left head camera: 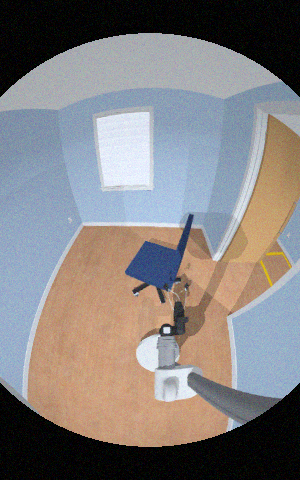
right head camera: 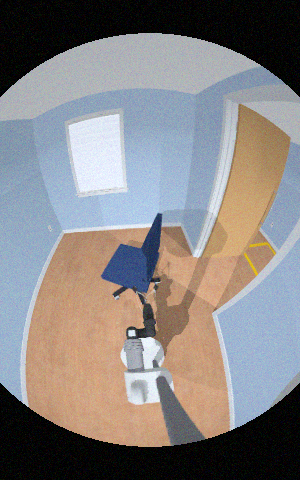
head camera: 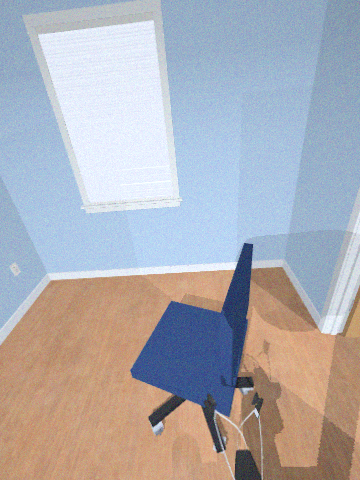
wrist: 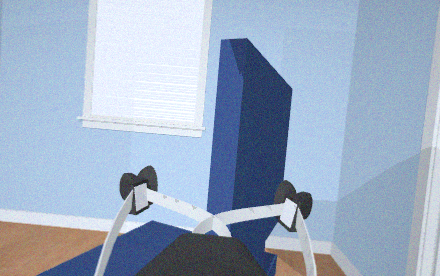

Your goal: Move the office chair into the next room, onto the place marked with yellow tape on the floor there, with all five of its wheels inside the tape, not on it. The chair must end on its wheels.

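Seen in the pictures: gripper, between the fingertips: (left head camera: 175, 282) (right head camera: 144, 284) (head camera: 231, 393) (wrist: 216, 188); robot's base, origin of its link: (left head camera: 156, 351) (right head camera: 142, 353).
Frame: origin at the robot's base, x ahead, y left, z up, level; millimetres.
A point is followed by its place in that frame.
Note:
The office chair (head camera: 182, 345) {x 884, y 81, z 443 mm} (left head camera: 152, 264) {x 857, y 58, z 443 mm} (right head camera: 122, 267) {x 853, y 109, z 443 mm} has a blue seat, a blue backrest and a black base with pale wheels. It stands upright, seat to the left and backrest to the right. Some wheels are hidden under the seat. In the wrist view the backrest (wrist: 260, 130) {x 709, y -159, z 825 mm} rises beyond the fingers. My gripper (head camera: 233, 402) (left head camera: 177, 288) (wrist: 216, 188) {x 480, y -88, z 767 mm} is open, with nothing between its fingertips, at the near right side of the chair. Whether a finger touches the chair is unclear. Part of the yellow tape (left head camera: 266, 273) {x 854, y -2015, z -26 mm} (right head camera: 251, 264) {x 870, y -2023, z -26 mm} shows on the floor beyond the doorway at the right.
A white door frame (head camera: 345, 285) {x 1247, y -961, z 432 mm} (left head camera: 248, 195) {x 1224, y -1036, z 1120 mm} (right head camera: 224, 165) {x 1242, y -969, z 1381 mm} edges the doorway to the right of the chair, with a brown door (left head camera: 272, 175) {x 1185, y -1242, z 1454 mm} (right head camera: 245, 175) {x 1183, y -1254, z 1339 mm} standing open. A near wall (left head camera: 265, 340) {x -98, y -878, z 570 mm} (right head camera: 250, 340) {x -136, y -877, z 528 mm} bounds the doorway's other side. A window (head camera: 110, 115) {x 2117, y 515, z 1495 mm} is in the far wall.

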